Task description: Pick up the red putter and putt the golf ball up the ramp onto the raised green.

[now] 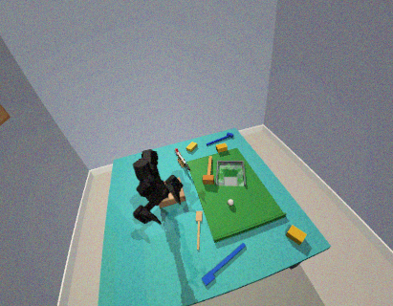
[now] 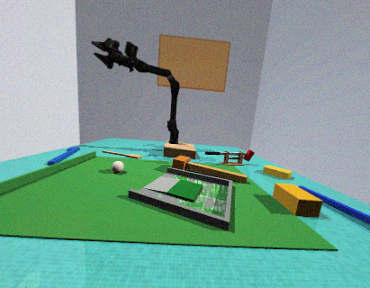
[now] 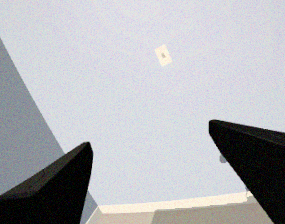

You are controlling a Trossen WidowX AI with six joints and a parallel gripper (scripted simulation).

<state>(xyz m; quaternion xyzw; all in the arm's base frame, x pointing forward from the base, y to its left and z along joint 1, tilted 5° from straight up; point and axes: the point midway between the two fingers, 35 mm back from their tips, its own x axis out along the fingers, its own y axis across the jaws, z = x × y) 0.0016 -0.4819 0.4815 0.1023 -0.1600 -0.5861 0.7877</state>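
My gripper tip is 800 mm to the right of the red putter, 520 mm above it and 190 mm short of it. The rest, counted from my gripper tip: white golf ball 550 mm below, 370 mm ahead, 260 mm to the left.
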